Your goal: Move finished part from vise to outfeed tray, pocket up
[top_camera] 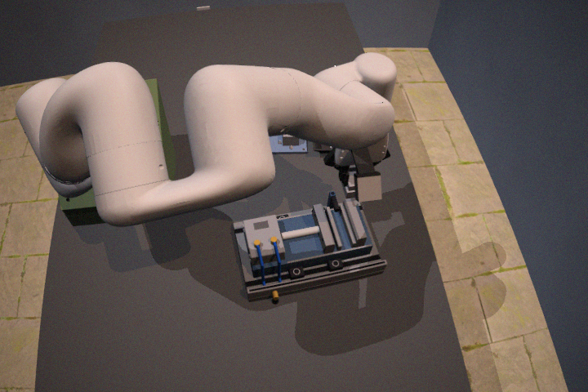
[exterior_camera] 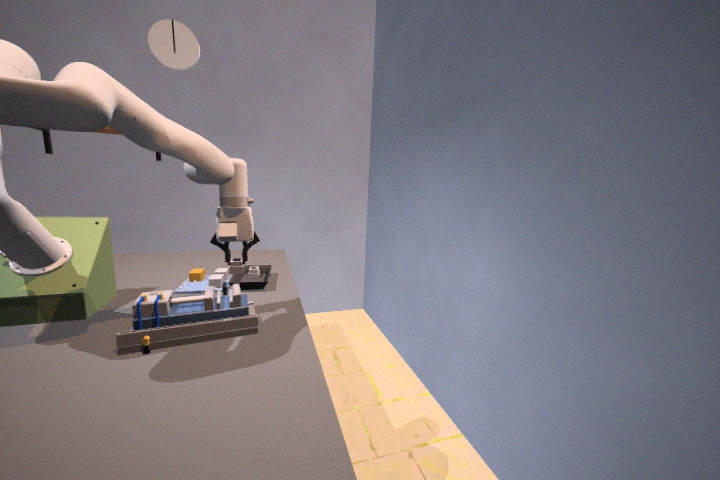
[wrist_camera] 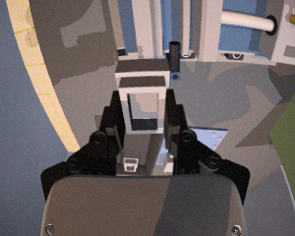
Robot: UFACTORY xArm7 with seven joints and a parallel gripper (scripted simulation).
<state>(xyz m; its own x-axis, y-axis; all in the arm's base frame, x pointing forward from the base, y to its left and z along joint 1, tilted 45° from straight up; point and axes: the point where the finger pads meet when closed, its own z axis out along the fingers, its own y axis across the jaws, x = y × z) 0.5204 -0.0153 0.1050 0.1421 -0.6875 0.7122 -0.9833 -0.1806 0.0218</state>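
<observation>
The grey block lies 120 mm behind my hand, 250 mm to the left of it and 150 mm below it. Round my hand: orange block 210 mm behind, 340 mm to the left, 150 mm below; then blue fixture plate 160 mm behind, 290 mm to the left, 170 mm below.
</observation>
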